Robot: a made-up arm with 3 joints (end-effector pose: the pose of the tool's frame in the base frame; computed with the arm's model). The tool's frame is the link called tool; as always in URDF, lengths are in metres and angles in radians. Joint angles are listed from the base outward.
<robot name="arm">
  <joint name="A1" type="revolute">
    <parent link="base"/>
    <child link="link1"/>
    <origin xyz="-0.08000 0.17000 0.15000"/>
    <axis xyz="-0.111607 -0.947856 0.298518"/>
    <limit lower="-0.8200" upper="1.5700"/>
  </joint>
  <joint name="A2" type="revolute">
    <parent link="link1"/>
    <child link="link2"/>
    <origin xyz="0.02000 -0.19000 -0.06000"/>
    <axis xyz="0 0 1"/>
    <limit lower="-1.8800" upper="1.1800"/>
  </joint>
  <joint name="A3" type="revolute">
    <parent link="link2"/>
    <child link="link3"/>
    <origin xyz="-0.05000 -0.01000 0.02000"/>
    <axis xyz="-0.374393 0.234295 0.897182"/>
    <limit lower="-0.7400" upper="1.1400"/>
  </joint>
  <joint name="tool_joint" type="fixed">
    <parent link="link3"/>
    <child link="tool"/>
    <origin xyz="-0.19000 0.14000 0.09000" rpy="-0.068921 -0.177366 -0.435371"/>
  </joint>
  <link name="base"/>
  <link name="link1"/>
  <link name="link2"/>
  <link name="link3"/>
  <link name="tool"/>
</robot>
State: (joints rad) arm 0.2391 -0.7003 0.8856
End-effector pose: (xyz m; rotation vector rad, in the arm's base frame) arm -0.2880 0.1362 0.1761 -0.3826 -0.1599 -0.2704
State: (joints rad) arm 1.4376 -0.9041 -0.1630
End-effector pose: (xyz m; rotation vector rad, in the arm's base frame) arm -0.1462 0.2341 0.1350 0.7721 -1.2967 -0.9130
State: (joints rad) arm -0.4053 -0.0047 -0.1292
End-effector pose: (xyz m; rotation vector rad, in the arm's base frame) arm -0.2546 0.1471 0.2741 -0.1363 0.2188 -0.6673
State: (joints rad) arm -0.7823 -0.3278 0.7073
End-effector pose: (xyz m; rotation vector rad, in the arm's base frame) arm -0.2285 0.1219 0.3582 -0.2820 0.7538 -0.1969
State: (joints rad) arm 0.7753 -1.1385 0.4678
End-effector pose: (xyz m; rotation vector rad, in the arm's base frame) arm -0.1619 0.2405 0.1495 0.0514 -0.6644 -0.9554
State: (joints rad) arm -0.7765 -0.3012 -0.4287
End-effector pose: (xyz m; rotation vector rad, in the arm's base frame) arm -0.1071 0.2132 0.2647 -0.3566 0.5011 -1.3116
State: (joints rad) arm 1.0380 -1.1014 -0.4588
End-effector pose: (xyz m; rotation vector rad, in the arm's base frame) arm -0.0911 0.2486 0.2506 0.8260 -0.9320 -1.5317
